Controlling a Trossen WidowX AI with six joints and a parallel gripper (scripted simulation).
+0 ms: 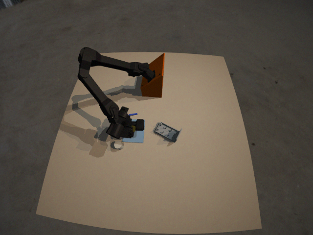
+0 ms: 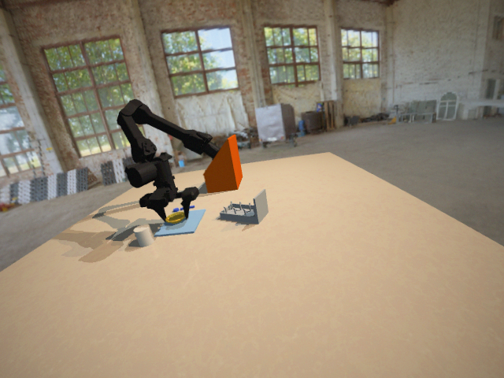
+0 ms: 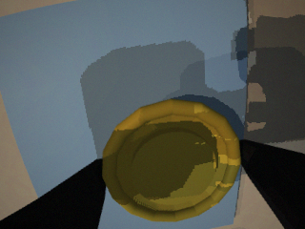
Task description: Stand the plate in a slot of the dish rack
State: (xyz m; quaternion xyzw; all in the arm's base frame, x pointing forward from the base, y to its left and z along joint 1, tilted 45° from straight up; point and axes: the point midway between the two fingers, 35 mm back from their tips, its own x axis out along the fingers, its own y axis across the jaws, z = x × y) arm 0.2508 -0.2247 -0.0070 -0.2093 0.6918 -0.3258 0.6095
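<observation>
The grey dish rack is 4 cm ahead of my gripper tip, 23 cm to the left of it and 2 cm above it. Also, from my gripper tip: white cup 10 cm ahead, 7 cm to the right, 2 cm above; blue spoon 10 cm behind, 1 cm to the right; yellow plate 1 cm above.
</observation>
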